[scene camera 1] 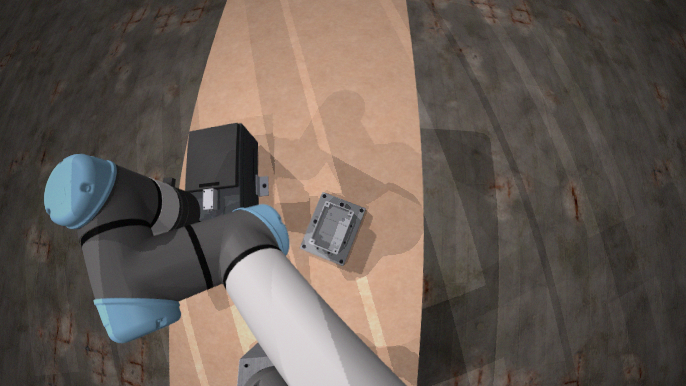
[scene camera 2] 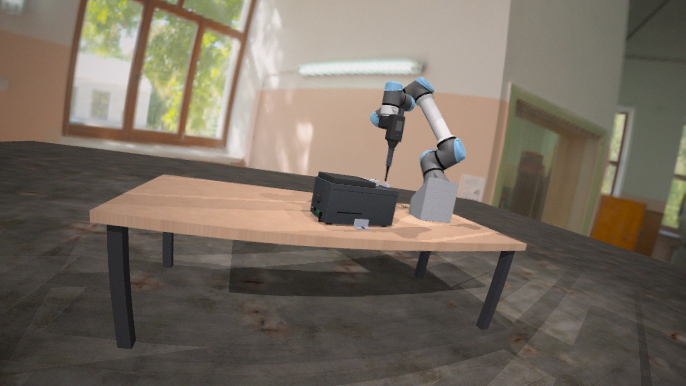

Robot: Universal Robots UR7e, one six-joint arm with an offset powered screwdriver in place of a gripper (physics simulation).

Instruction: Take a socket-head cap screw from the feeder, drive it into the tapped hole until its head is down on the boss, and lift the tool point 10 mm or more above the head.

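Note:
The screw feeder (scene camera 1: 212,157) (scene camera 2: 362,206) is a black box with a small light metal block at its pick-up end. My screwdriver (scene camera 2: 386,178) points down, with its thin tip just above or behind the feeder's pick-up end in scene camera 2; whether it touches cannot be told. In scene camera 1 the arm hides the tip. No screw can be made out at the tip at this size. The grey housing (scene camera 1: 324,252) lies turned on the table, with small bosses and dark holes around its rim and flange. Which hole is the tapped one cannot be told. The housing does not show in scene camera 2.
The wooden table (scene camera 1: 320,60) (scene camera 2: 200,210) carries the feeder, housing and arm base (scene camera 2: 436,202). A small grey bracket (scene camera 1: 262,185) (scene camera 2: 361,224) sticks out at the feeder's side. The arm's white link (scene camera 1: 300,320) (scene camera 2: 434,119) passes near the housing in scene camera 1.

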